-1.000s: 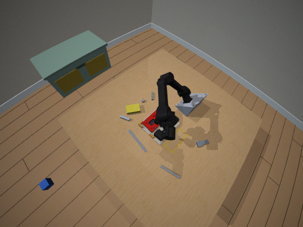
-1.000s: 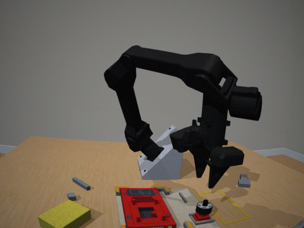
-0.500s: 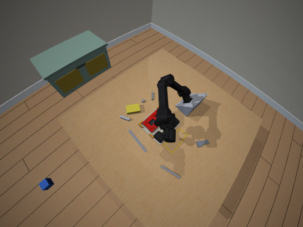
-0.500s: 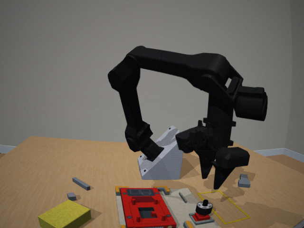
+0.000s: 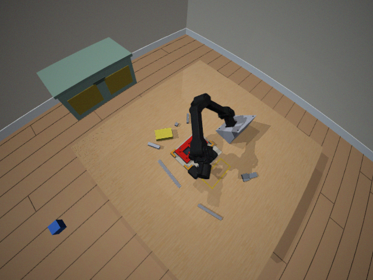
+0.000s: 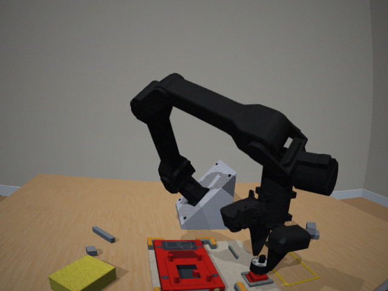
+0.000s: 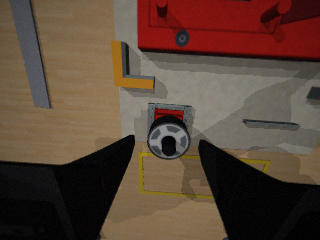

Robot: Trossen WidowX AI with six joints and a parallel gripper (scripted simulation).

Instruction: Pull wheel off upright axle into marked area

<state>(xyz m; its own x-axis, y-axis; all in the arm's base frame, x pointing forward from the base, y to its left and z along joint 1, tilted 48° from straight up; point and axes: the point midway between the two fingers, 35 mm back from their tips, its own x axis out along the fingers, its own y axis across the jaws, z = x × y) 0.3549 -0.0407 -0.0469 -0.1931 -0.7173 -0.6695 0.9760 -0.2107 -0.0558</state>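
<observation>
Right now my gripper tip is 10 mm above the wheel. From my gripper tip the other things lie so: yellow block (320 mm to the right, 40 mm behind, 30 mm below).
</observation>
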